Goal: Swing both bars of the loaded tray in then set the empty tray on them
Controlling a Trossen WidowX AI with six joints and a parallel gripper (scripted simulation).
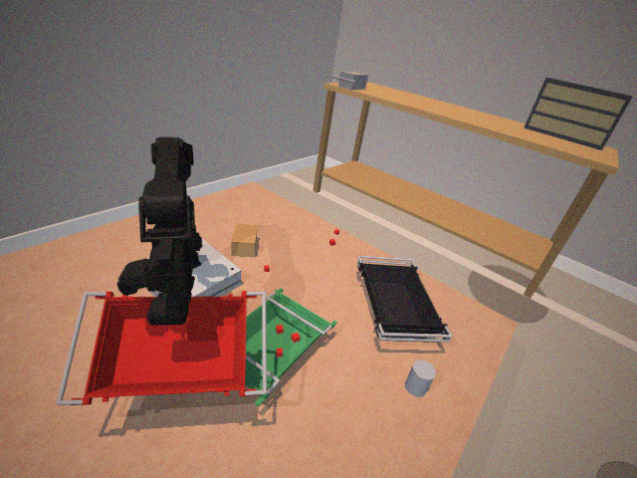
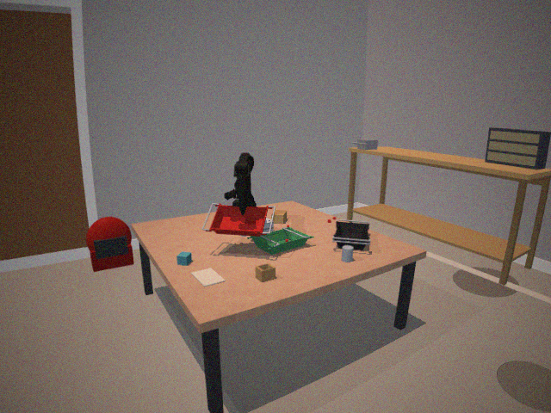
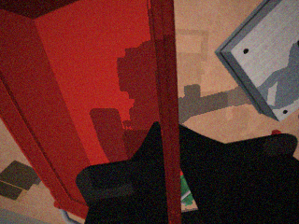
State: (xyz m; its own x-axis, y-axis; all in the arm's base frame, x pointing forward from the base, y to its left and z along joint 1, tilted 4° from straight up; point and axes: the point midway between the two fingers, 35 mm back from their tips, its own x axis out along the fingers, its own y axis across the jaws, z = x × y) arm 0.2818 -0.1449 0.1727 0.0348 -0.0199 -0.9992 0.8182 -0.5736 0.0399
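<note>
Right now my gripper tip is 7 cm short of the red tray and 5 cm to the left of it. Also, from my gripper tip: tan box (39 cm to the left, 34 cm behind, 15 cm below); then white card (28 cm to the right, 28 cm ahead, 18 cm below); then teal cube (34 cm to the right, 16 cm below, 8 cm ahead).
</note>
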